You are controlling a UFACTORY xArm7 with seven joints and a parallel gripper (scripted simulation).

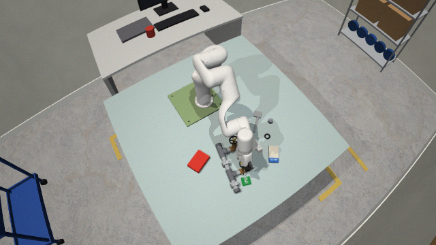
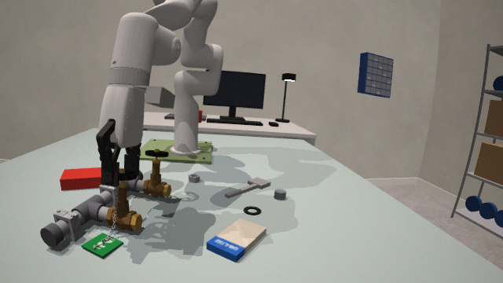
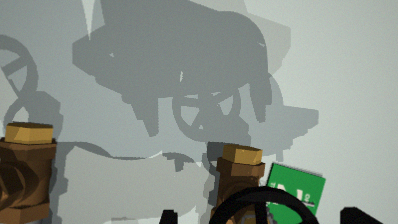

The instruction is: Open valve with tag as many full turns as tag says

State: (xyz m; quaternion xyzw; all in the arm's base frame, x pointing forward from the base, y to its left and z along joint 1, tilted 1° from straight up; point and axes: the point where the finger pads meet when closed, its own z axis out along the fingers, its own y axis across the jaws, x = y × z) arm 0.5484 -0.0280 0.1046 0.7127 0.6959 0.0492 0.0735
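Now: the green tag 10 cm below my hand, 8 cm ahead of it and 2 cm to the right of it. The rest, counted from my hand: box (22 cm to the left, 10 cm below, 1 cm ahead); then nut (28 cm behind, 10 cm to the left, 10 cm below); then red block (20 cm to the right, 17 cm behind, 9 cm below).
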